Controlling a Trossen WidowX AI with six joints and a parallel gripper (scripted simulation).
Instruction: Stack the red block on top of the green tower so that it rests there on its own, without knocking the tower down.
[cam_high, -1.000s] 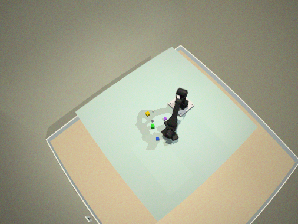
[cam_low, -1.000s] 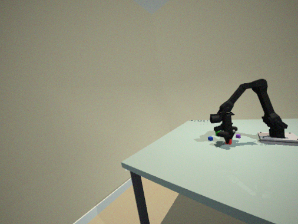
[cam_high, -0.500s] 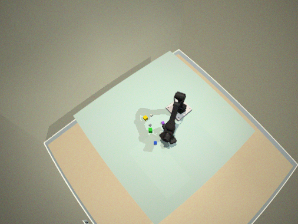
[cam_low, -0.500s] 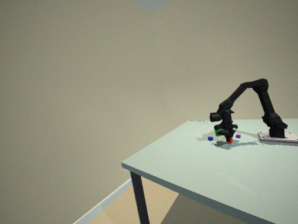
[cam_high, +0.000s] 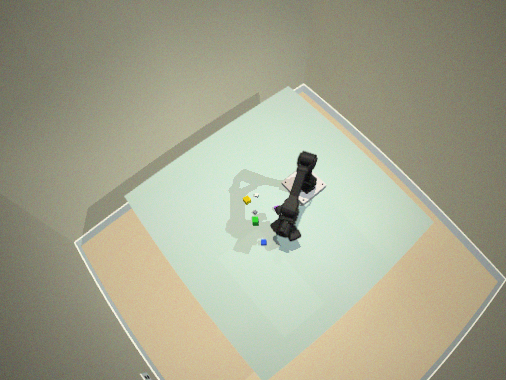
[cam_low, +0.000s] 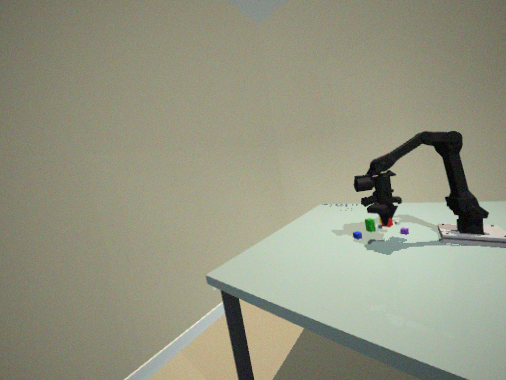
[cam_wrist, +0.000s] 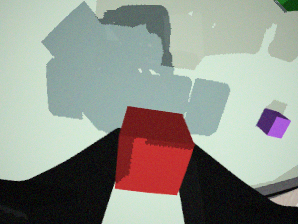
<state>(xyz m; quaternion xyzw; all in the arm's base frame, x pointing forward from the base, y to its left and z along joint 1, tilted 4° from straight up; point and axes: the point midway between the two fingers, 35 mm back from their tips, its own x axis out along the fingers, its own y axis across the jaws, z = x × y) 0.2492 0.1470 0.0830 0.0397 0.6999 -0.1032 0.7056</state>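
Right now the small grey cube is 7 cm ahead of my gripper tip, 19 cm to the right of it and 8 cm below it. Also, from my gripper tip: purple cube 4 cm behind, 14 cm to the right, 7 cm below; red block 1 cm above; blue cube 13 cm ahead, 2 cm to the right, 7 cm below.
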